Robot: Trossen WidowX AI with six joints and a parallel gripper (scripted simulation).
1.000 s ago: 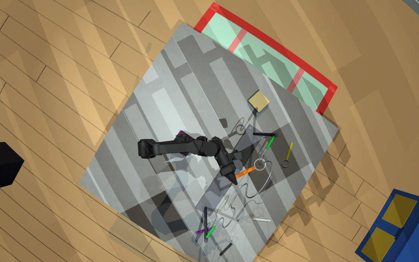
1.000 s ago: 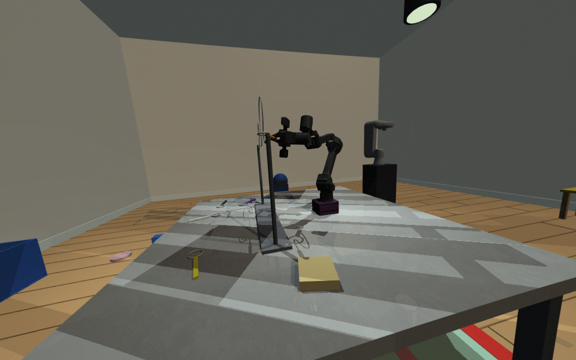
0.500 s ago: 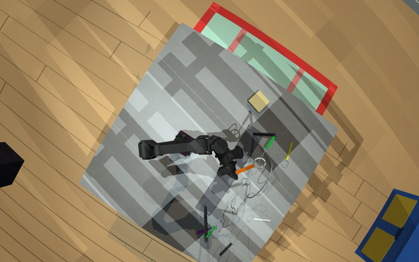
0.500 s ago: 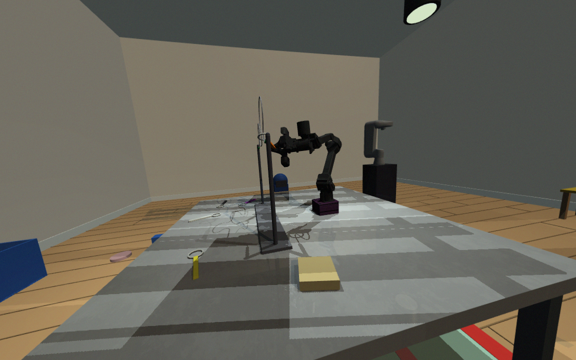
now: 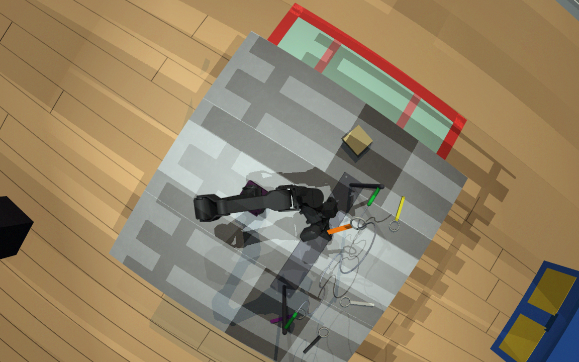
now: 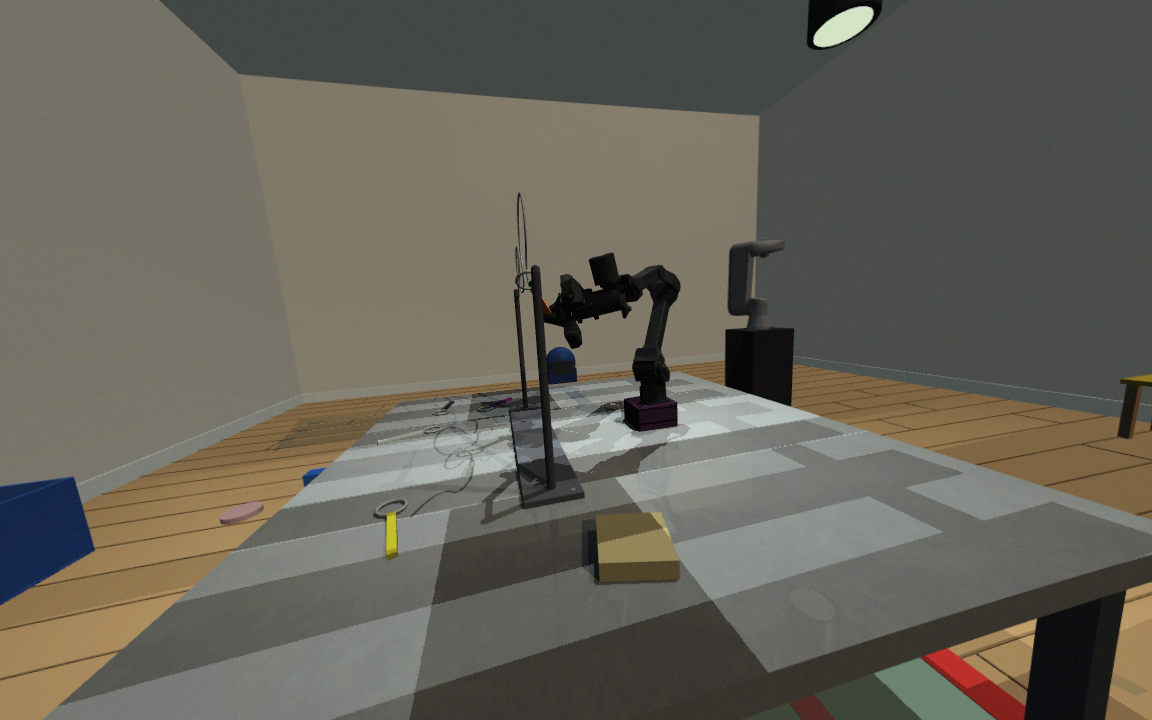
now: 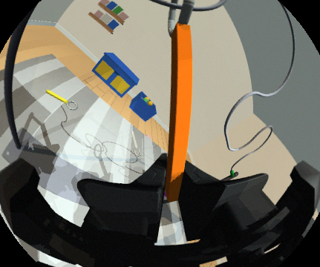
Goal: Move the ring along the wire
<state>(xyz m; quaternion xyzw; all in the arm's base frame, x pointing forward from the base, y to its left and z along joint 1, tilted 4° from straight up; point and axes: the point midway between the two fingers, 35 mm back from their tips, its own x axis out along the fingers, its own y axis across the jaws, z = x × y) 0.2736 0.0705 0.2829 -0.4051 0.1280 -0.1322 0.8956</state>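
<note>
My gripper tip is now 70 mm to the right of the ring with orange handle and 60 mm below it. Round my gripper tip: yellow-handled ring (320 mm below, 290 mm ahead, 250 mm to the left); purple-handled ring (430 mm to the right, 320 mm below, 160 mm ahead); tan block (420 mm to the left, 310 mm below, 80 mm behind).
</note>
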